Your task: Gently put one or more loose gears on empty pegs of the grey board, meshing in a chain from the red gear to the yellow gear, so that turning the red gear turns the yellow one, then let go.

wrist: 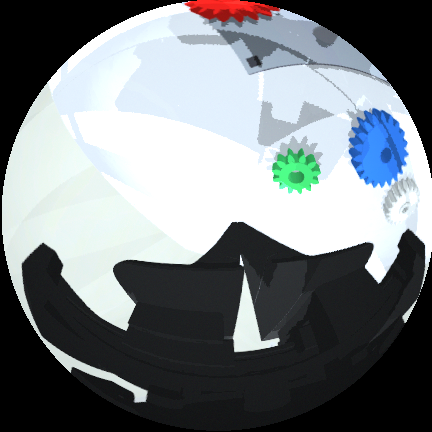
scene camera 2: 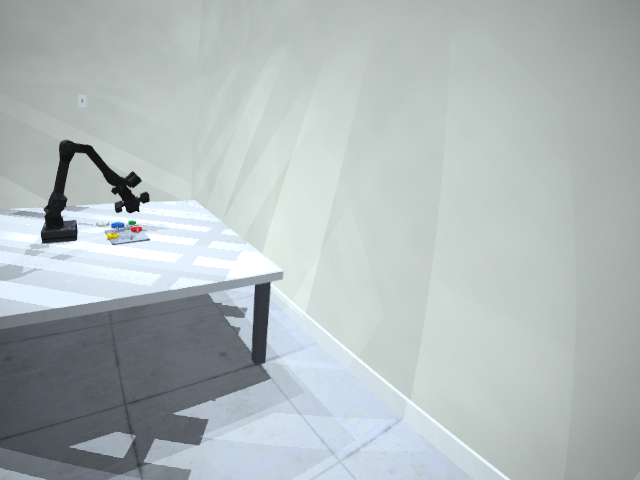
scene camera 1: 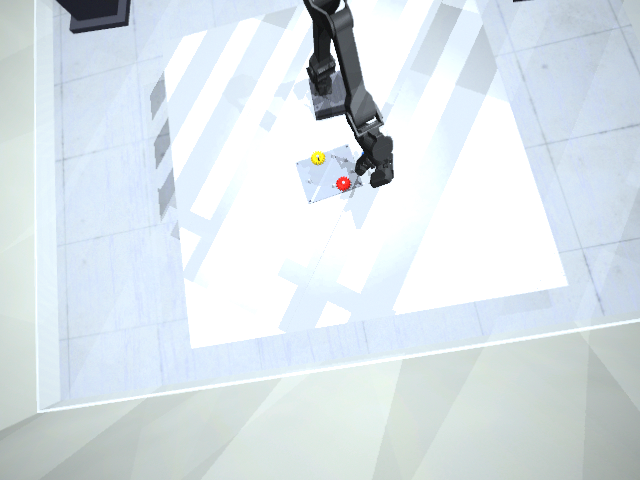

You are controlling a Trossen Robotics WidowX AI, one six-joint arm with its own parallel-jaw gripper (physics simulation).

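Places are measured from the arm's base along level axes (x ahead, y left, z up), in metres.
Pixels of known places: gripper, fingertip midpoint: [wrist: 236, 227] [scene camera 2: 139, 211] [scene camera 1: 392, 178]; arm's base, origin of the base link: [scene camera 2: 54, 227] [scene camera 1: 323, 87].
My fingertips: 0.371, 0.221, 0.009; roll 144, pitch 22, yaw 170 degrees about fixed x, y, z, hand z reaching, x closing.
Note:
For each thing: its top centre in the pictures, then the offset to it from my fingertips, as dx, dy, dz. "*": a spot on its surface instead. Level surfaces: height alone.
- grey board, middle of its top: [scene camera 1: 327, 169] [scene camera 2: 125, 230] -0.061, -0.218, -0.034
- yellow gear, middle of its top: [scene camera 1: 317, 156] [scene camera 2: 112, 233] -0.117, -0.253, -0.039
- red gear, surface spot: [scene camera 1: 343, 183] [scene camera 2: 137, 226] * -0.006, -0.164, -0.035
- loose green gear, middle of its top: [wrist: 295, 176] [scene camera 2: 132, 221] -0.039, -0.017, -0.048
- larger blue gear, middle of its top: [wrist: 385, 155] [scene camera 2: 117, 223] -0.110, -0.061, -0.048
- white gear, middle of its top: [scene camera 2: 102, 222] -0.189, -0.023, -0.048
- white table, its level: dz -0.064
The grey board [scene camera 1: 323, 178] [scene camera 2: 119, 240] [wrist: 280, 55] lies on the table with pegs on it. The yellow gear [scene camera 1: 317, 158] [scene camera 2: 112, 236] and the red gear [scene camera 1: 343, 183] [scene camera 2: 136, 229] [wrist: 230, 9] sit on it, apart. A loose green gear [scene camera 2: 132, 222] [wrist: 296, 171], a larger blue gear [scene camera 2: 117, 225] [wrist: 376, 148] and a white gear [scene camera 2: 102, 224] [wrist: 401, 201] lie on the table beside the board. My gripper [wrist: 236, 227] is shut and empty, above the table beside the board. In scene camera 1 the arm hides the green gear and most of the blue one.
The arm's base [scene camera 1: 330, 98] [scene camera 2: 59, 231] stands on the white table [scene camera 1: 465, 248] [scene camera 2: 217, 258], behind the board. Strong light and shadow stripes cross the table top. The right table edge shows in scene camera 2.

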